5 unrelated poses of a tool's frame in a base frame.
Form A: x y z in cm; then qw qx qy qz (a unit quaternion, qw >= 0).
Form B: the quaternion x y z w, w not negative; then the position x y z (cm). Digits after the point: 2 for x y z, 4 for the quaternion.
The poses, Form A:
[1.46 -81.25 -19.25 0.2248 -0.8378 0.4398 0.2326]
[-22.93 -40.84 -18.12 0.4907 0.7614 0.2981 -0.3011]
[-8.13 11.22 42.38 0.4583 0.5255 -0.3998 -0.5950]
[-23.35 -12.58 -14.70 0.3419 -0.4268 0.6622 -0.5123]
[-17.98 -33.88 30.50 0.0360 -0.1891 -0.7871 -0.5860]
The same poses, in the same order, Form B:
[-0.8378 0.4398 0.2326 0.2248 1.46 -81.25 -19.25]
[0.7614 0.2981 -0.3011 0.4907 -22.93 -40.84 -18.12]
[0.5255 -0.3998 -0.5950 0.4583 -8.13 11.22 42.38]
[-0.4268 0.6622 -0.5123 0.3419 -23.35 -12.58 -14.70]
[-0.1891 -0.7871 -0.5860 0.0360 -17.98 -33.88 30.50]

